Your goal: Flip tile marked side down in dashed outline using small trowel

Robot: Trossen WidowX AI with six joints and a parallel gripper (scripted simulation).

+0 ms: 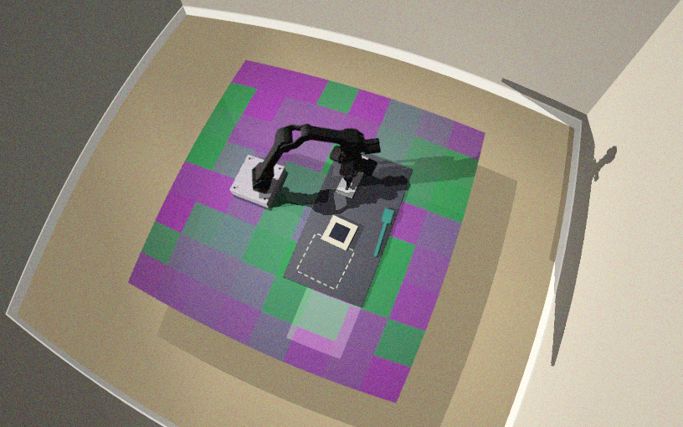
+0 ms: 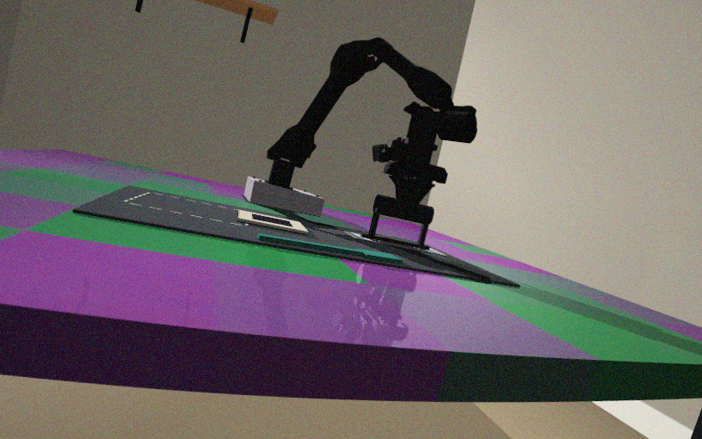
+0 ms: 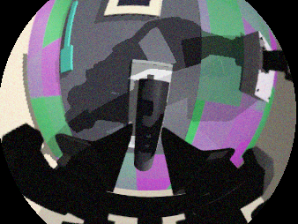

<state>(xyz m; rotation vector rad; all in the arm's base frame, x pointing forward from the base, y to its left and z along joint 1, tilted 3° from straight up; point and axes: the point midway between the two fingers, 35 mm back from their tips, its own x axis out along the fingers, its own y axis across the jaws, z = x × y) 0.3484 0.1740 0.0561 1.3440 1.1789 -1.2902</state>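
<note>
My gripper tip is now 3 cm above the small trowel and 2 cm to the left of it. Also, from my gripper tip: teal trowel-shaped tool 19 cm to the right, 19 cm ahead, 6 cm below; grey mat 20 cm to the right, 8 cm below, 5 cm ahead; tile 26 cm to the right, 6 cm below, 2 cm ahead.
</note>
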